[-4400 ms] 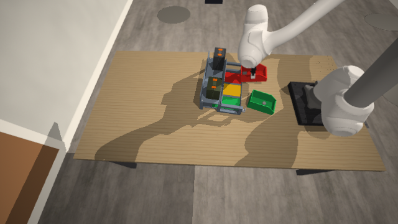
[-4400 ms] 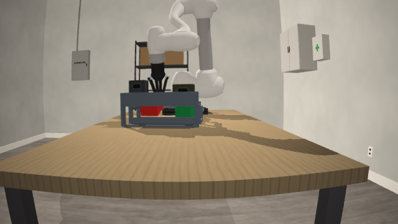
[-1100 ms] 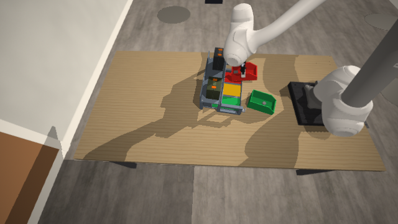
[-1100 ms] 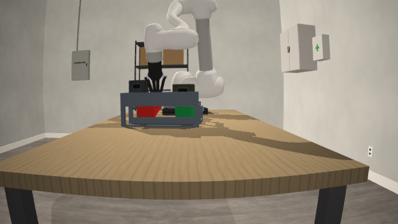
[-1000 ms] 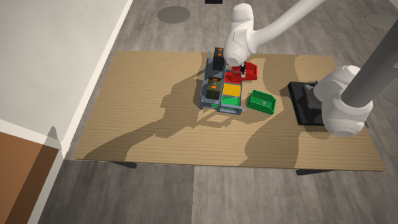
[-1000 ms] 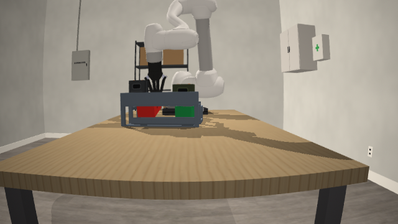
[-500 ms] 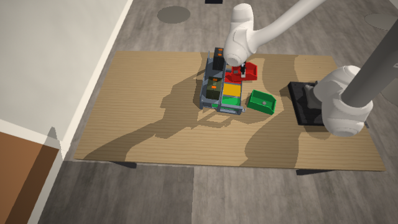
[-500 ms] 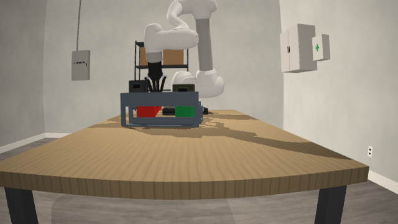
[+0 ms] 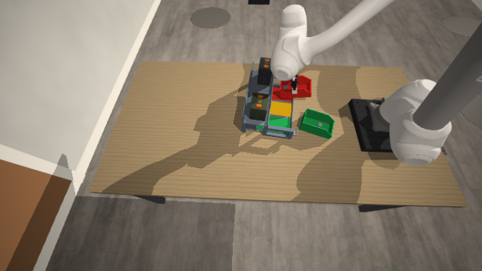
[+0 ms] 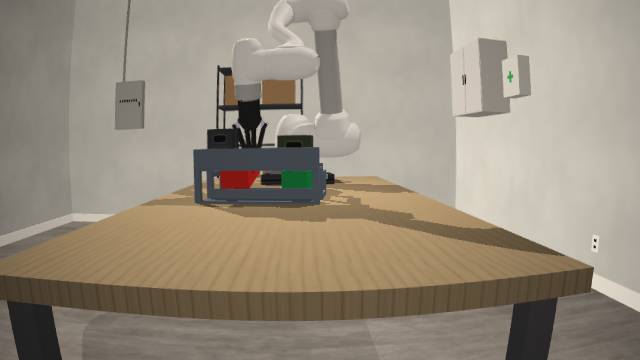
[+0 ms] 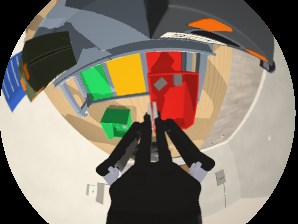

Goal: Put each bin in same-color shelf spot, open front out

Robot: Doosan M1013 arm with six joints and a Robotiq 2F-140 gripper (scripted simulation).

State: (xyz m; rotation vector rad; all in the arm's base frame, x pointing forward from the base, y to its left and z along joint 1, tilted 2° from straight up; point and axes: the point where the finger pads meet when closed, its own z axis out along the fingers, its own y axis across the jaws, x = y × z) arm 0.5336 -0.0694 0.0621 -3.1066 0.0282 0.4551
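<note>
Now: the red bin 50 mm to the right of my hand, 40 mm below it and 10 mm behind it. From my hand the other things lie so: green bin: 160 mm to the left, 150 mm behind, 80 mm below.
</note>
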